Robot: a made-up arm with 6 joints. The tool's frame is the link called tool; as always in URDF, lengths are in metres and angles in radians. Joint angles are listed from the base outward. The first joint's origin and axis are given. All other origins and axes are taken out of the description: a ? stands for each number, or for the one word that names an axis. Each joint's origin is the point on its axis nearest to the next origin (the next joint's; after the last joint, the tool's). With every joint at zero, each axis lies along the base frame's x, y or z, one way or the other. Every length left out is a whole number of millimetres.
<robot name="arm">
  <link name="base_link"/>
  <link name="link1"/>
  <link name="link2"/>
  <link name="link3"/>
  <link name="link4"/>
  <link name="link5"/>
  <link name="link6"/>
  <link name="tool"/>
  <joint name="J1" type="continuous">
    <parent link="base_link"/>
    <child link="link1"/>
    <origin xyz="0 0 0.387"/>
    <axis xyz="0 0 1"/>
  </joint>
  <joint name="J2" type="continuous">
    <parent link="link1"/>
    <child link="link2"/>
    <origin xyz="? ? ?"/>
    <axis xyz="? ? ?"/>
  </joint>
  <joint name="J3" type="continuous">
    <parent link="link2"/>
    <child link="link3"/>
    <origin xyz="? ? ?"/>
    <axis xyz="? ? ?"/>
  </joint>
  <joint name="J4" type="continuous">
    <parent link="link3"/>
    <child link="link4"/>
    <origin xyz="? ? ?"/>
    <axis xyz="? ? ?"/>
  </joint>
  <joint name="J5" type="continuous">
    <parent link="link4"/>
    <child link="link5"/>
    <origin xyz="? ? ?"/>
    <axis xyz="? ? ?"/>
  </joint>
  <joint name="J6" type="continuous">
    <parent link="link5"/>
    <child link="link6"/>
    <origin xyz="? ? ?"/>
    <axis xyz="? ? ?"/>
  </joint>
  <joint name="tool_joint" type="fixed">
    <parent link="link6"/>
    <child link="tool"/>
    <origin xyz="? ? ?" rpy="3.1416 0 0"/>
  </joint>
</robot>
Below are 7 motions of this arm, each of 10 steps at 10 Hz.
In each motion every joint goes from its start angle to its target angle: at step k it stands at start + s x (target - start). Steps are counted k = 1, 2, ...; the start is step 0. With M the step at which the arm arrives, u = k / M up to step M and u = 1 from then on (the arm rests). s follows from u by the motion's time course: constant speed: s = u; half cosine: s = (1 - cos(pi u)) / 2; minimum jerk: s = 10 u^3 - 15 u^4 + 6 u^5.
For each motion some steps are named. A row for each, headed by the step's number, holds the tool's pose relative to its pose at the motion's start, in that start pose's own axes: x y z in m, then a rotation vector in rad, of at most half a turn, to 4 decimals.
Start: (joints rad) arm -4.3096 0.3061 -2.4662 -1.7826 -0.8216 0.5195
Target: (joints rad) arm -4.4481 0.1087 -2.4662 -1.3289 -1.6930 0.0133
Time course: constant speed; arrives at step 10
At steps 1, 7, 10:
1: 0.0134 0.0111 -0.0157 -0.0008 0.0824 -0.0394
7: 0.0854 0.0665 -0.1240 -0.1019 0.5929 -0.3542
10: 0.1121 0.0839 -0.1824 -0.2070 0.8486 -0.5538

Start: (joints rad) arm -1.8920 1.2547 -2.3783 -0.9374 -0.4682 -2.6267
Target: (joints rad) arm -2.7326 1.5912 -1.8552 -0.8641 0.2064 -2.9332
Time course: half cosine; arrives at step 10
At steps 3, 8, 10:
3: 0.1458 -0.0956 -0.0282 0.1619 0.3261 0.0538
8: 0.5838 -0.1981 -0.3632 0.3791 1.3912 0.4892
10: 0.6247 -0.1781 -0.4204 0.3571 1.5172 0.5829

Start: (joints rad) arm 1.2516 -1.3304 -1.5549 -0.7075 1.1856 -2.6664
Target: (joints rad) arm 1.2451 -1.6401 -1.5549 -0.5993 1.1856 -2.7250
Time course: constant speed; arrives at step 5
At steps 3, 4, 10:
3: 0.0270 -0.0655 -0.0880 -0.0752 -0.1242 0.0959
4: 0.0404 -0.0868 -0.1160 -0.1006 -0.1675 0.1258
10: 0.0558 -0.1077 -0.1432 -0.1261 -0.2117 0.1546

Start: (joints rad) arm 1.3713 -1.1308 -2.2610 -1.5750 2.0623 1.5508
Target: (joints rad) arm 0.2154 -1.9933 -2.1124 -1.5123 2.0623 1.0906
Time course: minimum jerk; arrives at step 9
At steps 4, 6, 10:
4: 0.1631 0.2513 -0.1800 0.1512 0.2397 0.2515
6: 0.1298 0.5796 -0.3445 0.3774 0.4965 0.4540
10: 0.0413 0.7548 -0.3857 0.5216 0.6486 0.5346

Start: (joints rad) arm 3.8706 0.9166 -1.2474 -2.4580 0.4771 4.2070
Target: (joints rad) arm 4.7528 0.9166 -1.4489 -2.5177 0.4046 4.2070
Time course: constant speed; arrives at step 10
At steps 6, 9, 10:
6: -0.2583 0.0544 -0.1313 0.1479 -0.4205 -0.3697
9: -0.3564 0.1228 -0.2315 0.2127 -0.6405 -0.5468
10: -0.3820 0.1509 -0.2687 0.2328 -0.7152 -0.6047

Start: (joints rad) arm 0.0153 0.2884 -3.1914 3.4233 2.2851 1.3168
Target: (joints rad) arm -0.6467 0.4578 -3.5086 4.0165 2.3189 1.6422
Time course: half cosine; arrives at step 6
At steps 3, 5, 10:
3: -0.0604 0.0001 0.0320 -0.1161 0.0210 0.1588
5: -0.1049 -0.0033 0.0755 -0.2029 0.0340 0.3276
10: -0.1109 -0.0041 0.0833 -0.2145 0.0357 0.3559

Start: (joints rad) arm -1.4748 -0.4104 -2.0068 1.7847 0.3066 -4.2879
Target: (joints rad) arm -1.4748 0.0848 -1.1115 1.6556 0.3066 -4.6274
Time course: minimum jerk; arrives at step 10
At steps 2, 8, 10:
2: 0.0302 -0.0265 0.0091 0.0465 0.0640 -0.0030
8: 0.4750 -0.3016 -0.1540 0.5218 1.1650 0.0171
10: 0.4959 -0.3075 -0.1795 0.5364 1.2424 0.0269

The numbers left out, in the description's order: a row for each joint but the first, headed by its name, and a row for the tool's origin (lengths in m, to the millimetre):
J2: xyz 0 0 0, axis 0 1 0
J3: xyz 0.075 0 0.398, axis 0 1 0
J4: xyz 0.062 0 -0.276, axis 0 0 -1
J5: xyz 0 0 0, axis 0 1 0
J6: xyz 0.086 0 -0.109, axis 0 0 -1
tool: xyz 0 0 0

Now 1 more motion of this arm.
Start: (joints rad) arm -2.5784 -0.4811 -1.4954 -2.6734 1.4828 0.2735
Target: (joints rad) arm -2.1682 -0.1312 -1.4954 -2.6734 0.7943 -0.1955
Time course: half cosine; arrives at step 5
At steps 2, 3, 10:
2: 0.0908 -0.0167 -0.0862 0.1109 0.3917 -0.0863
3: 0.1522 -0.0078 -0.1827 0.1268 0.7595 -0.1438
10: 0.1904 0.0252 -0.3018 0.0466 1.1722 -0.1796

